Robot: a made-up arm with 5 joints. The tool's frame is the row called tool. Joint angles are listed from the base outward.
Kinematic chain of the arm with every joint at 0, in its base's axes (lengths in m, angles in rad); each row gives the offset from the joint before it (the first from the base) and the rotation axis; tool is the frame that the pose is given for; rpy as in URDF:
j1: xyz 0 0 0.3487 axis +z
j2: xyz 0 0 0 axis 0 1 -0.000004
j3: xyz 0.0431 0 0.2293 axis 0 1 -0.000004
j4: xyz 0.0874 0 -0.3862 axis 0 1 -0.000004
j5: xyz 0.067 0 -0.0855 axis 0 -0.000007 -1
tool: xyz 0 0 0 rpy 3.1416 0 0
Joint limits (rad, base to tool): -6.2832..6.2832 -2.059..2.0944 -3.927..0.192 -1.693..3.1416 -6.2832..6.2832
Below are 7 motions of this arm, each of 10 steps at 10 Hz.
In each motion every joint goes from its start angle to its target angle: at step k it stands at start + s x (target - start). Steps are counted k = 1, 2, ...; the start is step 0. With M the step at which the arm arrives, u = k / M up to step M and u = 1 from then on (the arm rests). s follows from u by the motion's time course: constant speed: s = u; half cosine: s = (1 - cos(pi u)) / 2; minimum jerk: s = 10 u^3 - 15 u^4 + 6 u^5.
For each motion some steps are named. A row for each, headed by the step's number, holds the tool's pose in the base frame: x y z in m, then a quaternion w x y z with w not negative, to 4 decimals.
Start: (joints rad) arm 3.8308 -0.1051 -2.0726 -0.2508 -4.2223
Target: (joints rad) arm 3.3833 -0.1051 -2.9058 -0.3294 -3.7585
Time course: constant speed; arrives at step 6
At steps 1, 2, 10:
1: -0.1895 -0.1338 1.0156 0.1856 -0.1911 -0.2004 0.9428
2: -0.1444 -0.0866 1.0405 0.1878 -0.1510 -0.1359 0.9610
10: 0.0972 0.0240 1.0461 0.1856 0.0902 0.0413 0.9776

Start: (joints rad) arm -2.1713 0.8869 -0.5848 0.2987 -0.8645
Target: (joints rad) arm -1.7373 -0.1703 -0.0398 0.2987 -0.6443
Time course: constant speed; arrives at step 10
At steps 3, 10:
3: -0.0964 -0.1896 0.0176 0.2192 -0.7929 0.5676 0.0334
10: -0.0379 -0.2256 0.1314 0.0411 -0.8535 0.5192 0.0164

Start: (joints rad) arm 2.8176 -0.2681 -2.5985 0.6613 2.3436
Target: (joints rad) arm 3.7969 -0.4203 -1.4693 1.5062 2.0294
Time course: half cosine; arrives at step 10
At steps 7, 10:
7: -0.3165 -0.1542 0.8291 0.1084 -0.6794 -0.6335 0.3542
10: -0.3007 -0.2311 0.7254 0.0432 -0.6226 -0.7590 0.1856

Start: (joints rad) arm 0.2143 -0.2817 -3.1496 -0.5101 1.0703
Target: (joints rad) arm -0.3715 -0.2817 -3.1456 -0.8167 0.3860
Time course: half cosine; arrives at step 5
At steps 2, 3, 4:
2: -0.3246 -0.0039 0.9265 0.3692 0.4005 -0.1746 -0.8203
3: -0.3191 0.0545 0.9166 0.1973 0.4415 -0.1845 -0.8556
4: -0.3064 0.1000 0.9087 0.0583 0.4742 -0.1913 -0.8574

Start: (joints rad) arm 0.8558 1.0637 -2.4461 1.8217 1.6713
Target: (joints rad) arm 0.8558 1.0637 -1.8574 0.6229 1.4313
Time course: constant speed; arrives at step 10
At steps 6, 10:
6: 0.4313 0.4968 0.2080 0.0340 0.9435 -0.3293 -0.0135
10: 0.4187 0.4822 0.1410 0.0776 -0.9554 0.2828 -0.0353

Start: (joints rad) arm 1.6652 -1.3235 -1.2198 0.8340 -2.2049
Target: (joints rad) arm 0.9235 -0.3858 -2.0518 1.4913 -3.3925
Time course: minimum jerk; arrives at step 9
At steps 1, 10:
1: -0.0010 0.0111 0.8946 0.2084 -0.2366 0.6159 0.7220
10: 0.1481 0.1959 0.9327 0.4302 -0.4932 0.7410 0.1504

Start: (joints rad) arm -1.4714 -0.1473 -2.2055 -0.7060 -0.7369
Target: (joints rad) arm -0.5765 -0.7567 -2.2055 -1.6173 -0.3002
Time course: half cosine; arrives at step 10
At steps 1, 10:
1: 0.0181 -0.1488 1.0077 0.8854 0.0213 -0.0081 0.4643
10: -0.1985 0.1291 0.8855 0.3194 -0.6523 0.0907 0.6813

